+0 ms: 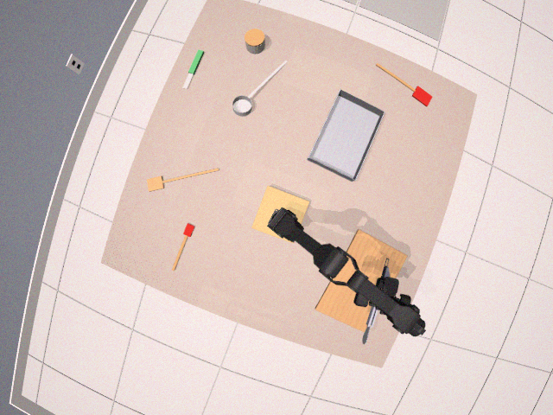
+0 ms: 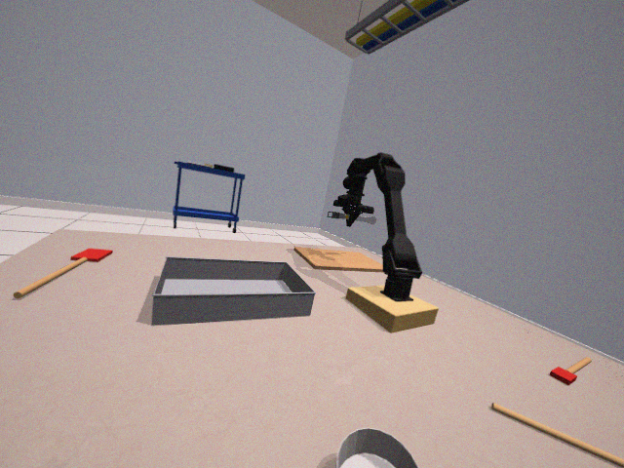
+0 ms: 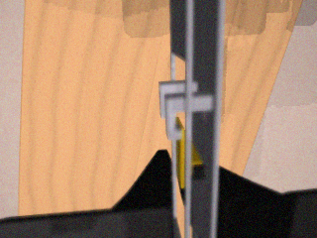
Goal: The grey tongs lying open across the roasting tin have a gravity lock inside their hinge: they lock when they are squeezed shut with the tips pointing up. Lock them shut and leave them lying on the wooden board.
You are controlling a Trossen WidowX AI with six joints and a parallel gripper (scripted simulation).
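My gripper tip is now 15 cm above the wooden board. Round my gripper tip: grey roasting tin: 48 cm ahead, 33 cm to the left, 13 cm below.
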